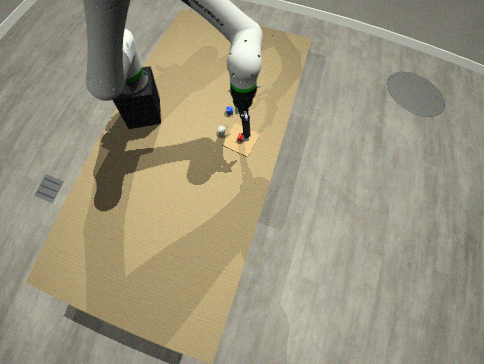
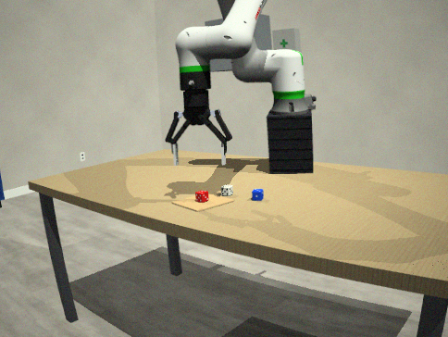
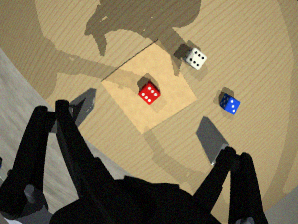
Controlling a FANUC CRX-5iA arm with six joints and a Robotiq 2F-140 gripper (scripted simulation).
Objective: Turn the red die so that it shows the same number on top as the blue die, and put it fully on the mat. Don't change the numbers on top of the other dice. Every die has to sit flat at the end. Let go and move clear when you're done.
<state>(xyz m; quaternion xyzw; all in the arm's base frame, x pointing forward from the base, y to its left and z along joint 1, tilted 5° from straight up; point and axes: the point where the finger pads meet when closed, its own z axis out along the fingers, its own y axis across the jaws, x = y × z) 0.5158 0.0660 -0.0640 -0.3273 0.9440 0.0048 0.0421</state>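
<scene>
My hand is 110 mm above the red die. Round my hand: blue die (120 mm to the left, 120 mm behind, 110 mm below); tan mat (130 mm below); white die (110 mm below, 100 mm behind).
</scene>
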